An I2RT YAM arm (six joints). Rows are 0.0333 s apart.
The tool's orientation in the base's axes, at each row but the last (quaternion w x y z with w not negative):
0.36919, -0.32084, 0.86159, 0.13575
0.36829, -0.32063, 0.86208, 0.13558
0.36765, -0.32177, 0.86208, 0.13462
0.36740, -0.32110, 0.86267, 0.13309
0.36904, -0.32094, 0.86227, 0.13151
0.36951, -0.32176, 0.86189, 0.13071
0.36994, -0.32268, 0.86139, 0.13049
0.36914, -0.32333, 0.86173, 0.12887
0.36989, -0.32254, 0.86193, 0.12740
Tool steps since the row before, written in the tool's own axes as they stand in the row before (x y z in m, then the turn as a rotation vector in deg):
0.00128, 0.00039, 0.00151, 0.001, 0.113, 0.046
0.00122, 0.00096, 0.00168, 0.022, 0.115, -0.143
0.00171, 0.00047, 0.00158, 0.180, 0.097, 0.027
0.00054, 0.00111, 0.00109, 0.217, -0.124, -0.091
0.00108, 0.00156, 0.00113, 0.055, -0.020, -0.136
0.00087, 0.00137, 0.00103, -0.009, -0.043, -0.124
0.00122, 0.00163, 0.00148, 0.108, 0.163, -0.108
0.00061, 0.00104, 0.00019, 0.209, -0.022, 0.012
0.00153, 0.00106, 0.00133, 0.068, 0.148, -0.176
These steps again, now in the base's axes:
-0.00009, 0.00043, -0.00197, -0.049, 0.107, -0.033
-0.00034, 0.00096, -0.00205, -0.165, 0.010, 0.083
-0.00034, 0.00032, -0.00233, -0.143, 0.004, -0.149
-0.00041, 0.00110, -0.00115, -0.083, -0.235, -0.092
-0.00095, 0.00122, -0.00158, -0.091, -0.103, 0.055
-0.00078, 0.00112, -0.00136, -0.036, -0.086, 0.093
-0.00088, 0.00136, -0.00193, -0.222, 0.024, -0.005
-0.00089, 0.00059, -0.00059, -0.087, -0.108, -0.158
-0.00074, 0.00071, -0.00204, -0.229, 0.000, 0.070

